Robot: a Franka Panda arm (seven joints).
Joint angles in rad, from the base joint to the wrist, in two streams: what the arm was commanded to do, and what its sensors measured. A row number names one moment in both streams.
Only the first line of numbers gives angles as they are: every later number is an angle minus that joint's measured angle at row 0.
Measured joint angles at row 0:
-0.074, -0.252, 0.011, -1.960, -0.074, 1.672, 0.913
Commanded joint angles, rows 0 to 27:
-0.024, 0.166, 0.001, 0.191, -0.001, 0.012, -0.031
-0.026, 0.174, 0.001, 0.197, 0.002, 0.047, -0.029
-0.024, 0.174, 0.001, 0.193, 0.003, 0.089, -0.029
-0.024, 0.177, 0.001, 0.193, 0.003, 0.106, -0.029
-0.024, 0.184, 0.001, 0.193, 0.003, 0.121, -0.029
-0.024, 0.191, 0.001, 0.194, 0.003, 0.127, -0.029
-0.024, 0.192, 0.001, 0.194, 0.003, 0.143, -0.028
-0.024, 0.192, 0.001, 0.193, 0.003, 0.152, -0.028
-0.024, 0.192, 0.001, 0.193, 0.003, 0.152, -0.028
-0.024, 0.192, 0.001, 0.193, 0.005, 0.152, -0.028
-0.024, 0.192, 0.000, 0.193, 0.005, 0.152, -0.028
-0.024, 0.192, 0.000, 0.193, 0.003, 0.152, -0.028
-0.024, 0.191, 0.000, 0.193, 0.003, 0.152, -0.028
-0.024, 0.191, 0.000, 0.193, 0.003, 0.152, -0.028
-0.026, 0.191, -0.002, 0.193, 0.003, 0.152, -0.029
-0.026, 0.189, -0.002, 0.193, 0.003, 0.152, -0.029
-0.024, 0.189, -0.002, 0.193, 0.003, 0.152, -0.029
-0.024, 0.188, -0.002, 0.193, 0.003, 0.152, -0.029
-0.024, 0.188, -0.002, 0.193, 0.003, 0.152, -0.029
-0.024, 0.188, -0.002, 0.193, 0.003, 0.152, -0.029
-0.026, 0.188, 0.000, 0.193, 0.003, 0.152, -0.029
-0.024, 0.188, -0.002, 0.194, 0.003, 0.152, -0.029
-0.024, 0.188, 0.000, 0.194, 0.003, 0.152, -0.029
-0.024, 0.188, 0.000, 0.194, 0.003, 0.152, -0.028
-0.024, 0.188, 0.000, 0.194, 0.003, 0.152, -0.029
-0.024, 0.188, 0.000, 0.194, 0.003, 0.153, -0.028
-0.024, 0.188, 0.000, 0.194, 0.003, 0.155, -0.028
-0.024, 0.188, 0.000, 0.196, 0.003, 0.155, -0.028
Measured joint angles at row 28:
-0.019, 0.187, -0.005, 0.186, 0.000, 0.143, -0.017
